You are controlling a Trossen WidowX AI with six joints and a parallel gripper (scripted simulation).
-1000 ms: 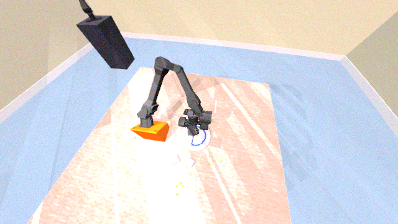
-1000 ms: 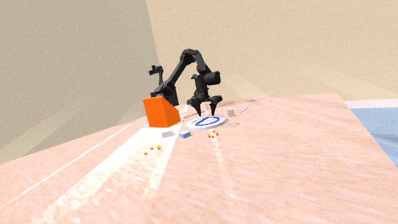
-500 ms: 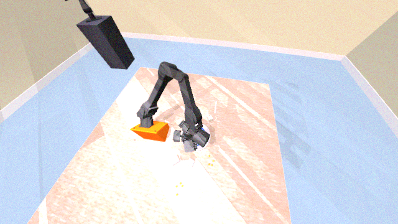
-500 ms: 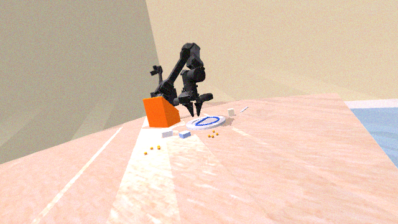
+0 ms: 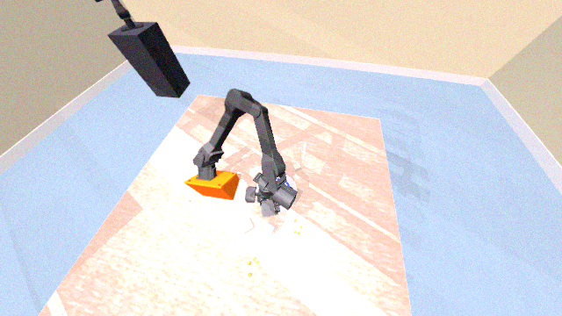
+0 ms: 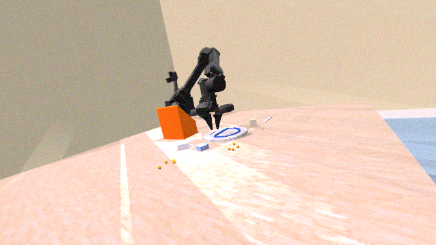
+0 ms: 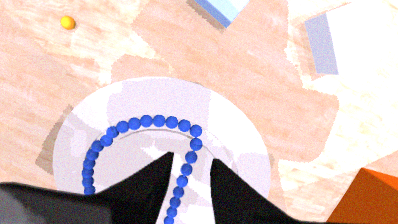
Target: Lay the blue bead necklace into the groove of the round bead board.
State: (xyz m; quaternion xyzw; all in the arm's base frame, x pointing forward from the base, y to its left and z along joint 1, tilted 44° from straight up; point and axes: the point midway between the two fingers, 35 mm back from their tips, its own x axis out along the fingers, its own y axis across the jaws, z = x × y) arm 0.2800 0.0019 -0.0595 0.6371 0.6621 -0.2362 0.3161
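Right now my gripper tip is 6 cm to the right of the round white bead board, 3 cm above it and 1 cm short of it. Also, from my gripper tip: white block 11 cm to the right, 9 cm behind, 3 cm below; light blue cube 11 cm to the right, 3 cm below, 1 cm ahead; beige cube 19 cm to the left, 10 cm ahead, 2 cm below.
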